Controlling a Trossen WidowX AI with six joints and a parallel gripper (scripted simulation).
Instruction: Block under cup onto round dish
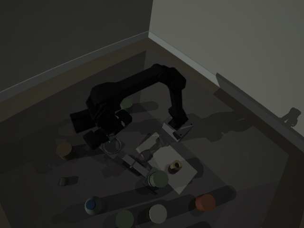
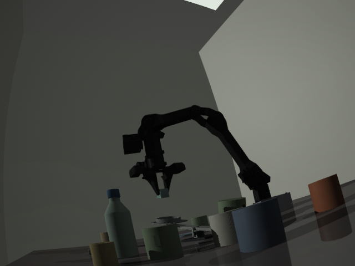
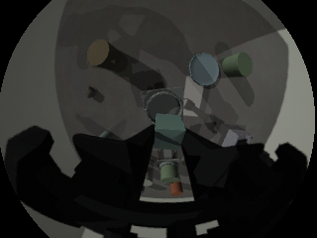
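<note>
Right now the round light-blue dish is 120 mm behind my gripper tip, 120 mm to the right of it and 160 mm below it. The rest, counted from my gripper tip: teal block (right at my gripper tip); balance (20 mm behind, 120 mm to the left, 130 mm below); tan cylinder (180 mm ahead, 150 mm to the right, 130 mm below).
</note>
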